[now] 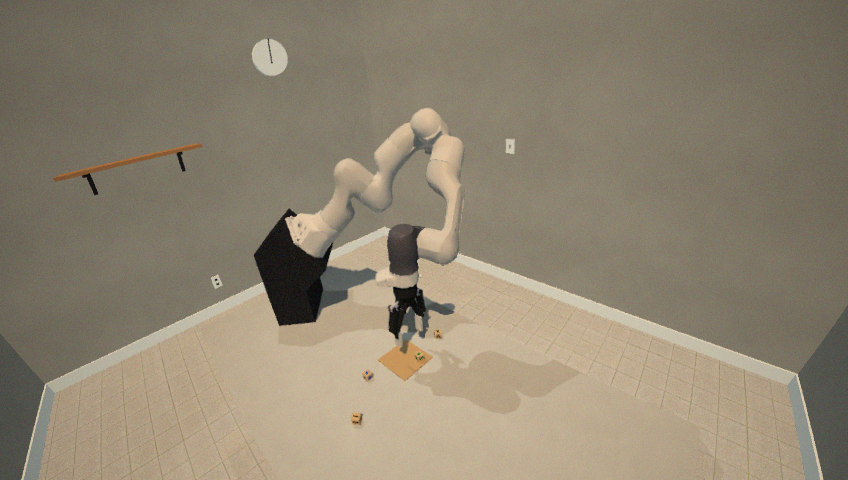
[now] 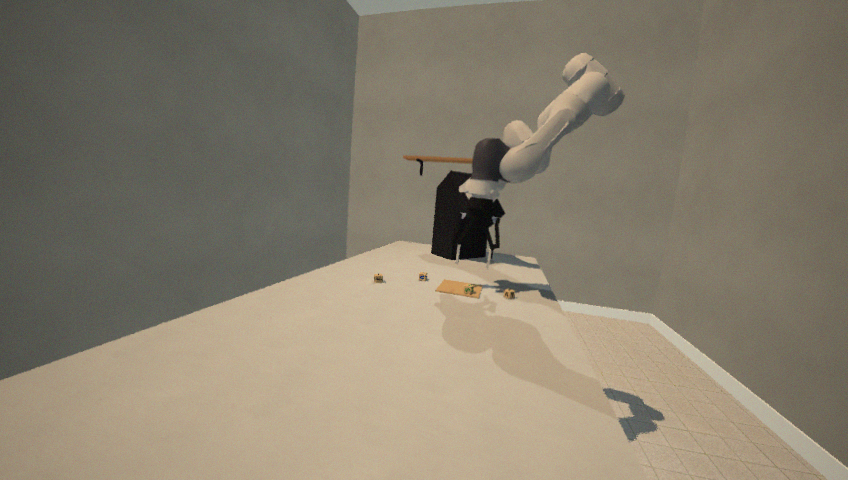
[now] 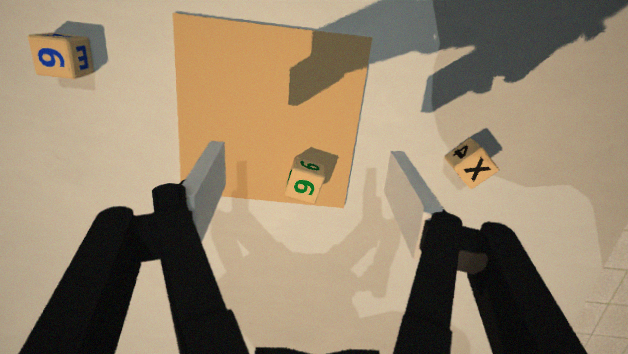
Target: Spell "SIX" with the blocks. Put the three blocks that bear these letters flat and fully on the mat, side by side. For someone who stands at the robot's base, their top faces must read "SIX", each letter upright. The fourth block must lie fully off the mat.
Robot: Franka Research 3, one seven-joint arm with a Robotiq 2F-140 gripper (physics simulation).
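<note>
My gripper [image 1: 409,334] [image 2: 473,264] [image 3: 307,167] is open and empty, raised above the mat's near-right part. The green-lettered block [image 1: 419,356] [image 2: 468,289] [image 3: 305,186] rests on the orange mat [image 1: 395,361] [image 2: 449,288] [image 3: 225,75], close to its near edge, slightly turned. Its lit face and shaded face each show a 6- or 9-like mark. The X block [image 1: 437,334] [image 2: 509,293] [image 3: 475,167] lies off the mat to the right, turned, X on its lit face. The blue-lettered block [image 1: 367,375] [image 2: 423,276] [image 3: 52,57] lies off the mat to the left.
A fourth block [image 1: 356,418] [image 2: 378,278] with black marks lies farther from the mat, beyond the blue-lettered block; its letter is too small to read. The black pedestal [image 1: 291,279] [image 2: 449,220] stands behind the gripper. Arm shadows cross the mat and floor.
</note>
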